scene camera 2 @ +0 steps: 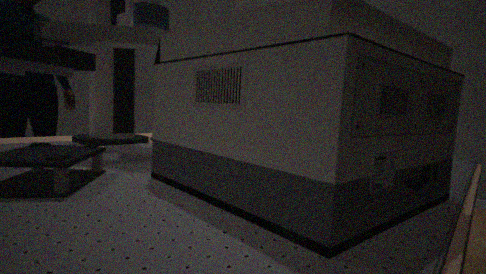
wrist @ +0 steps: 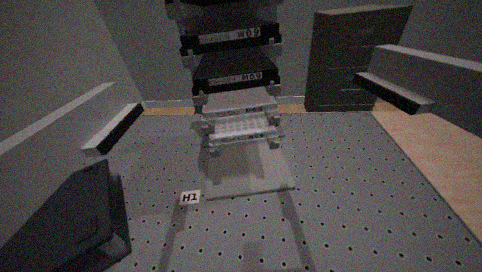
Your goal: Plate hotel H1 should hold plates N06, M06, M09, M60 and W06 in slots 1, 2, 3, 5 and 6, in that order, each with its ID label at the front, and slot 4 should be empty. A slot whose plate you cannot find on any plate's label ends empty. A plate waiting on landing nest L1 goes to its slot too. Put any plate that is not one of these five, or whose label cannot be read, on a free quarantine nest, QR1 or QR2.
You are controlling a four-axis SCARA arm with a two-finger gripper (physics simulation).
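Frame: origin at the arm's base, x up, y right, z ahead, level; centimetres.
Seen in the pictures: gripper, fingertip midpoint: (wrist: 245,80); arm's base, link origin: (scene camera 2: 112,142).
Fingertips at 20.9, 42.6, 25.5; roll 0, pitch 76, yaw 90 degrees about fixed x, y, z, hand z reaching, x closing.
Observation:
Offsets run from my fingertips to a thing's top centre, as dx, dy, dz. "spot": to the spot under its first point.
Hotel H1 @(spot: -18.8, +8.1, -2.9) (wrist: 281,175) stands ahead in the wrist view, its H1 tag @(spot: -19.6, +3.2, +11.5) (wrist: 190,197) on the deck at its front left. From the bottom up it holds a clear plate @(-8.2, +11.0, +3.4) (wrist: 240,125) with a blurred label, apparently N06; a pale-topped plate @(-4.6, +11.0, +3.4) (wrist: 237,100) whose label is blurred; black plate M09 @(-1.1, +11.0, +3.4) (wrist: 235,65); and black plate W09 @(+2.4, +11.0, +3.4) (wrist: 230,38). The underside of something dark @(spot: +4.6, +17.1, +4.8) (wrist: 225,2) shows above, its label out of view. My gripper (wrist: 245,80) is open and empty, its fingers wide apart on either side of the hotel in the picture. It does not show in scene camera 2.
A dark raised nest @(-14.0, -3.9, +26.0) (wrist: 70,215) stands at the left of the wrist view; a similar raised stand (scene camera 2: 45,154) is at the left in scene camera 2. A large boxy instrument @(+5.9, -32.7, +54.8) (scene camera 2: 250,115) fills its middle. A person (scene camera 2: 40,102) is behind. A cabinet (wrist: 355,60) stands back right.

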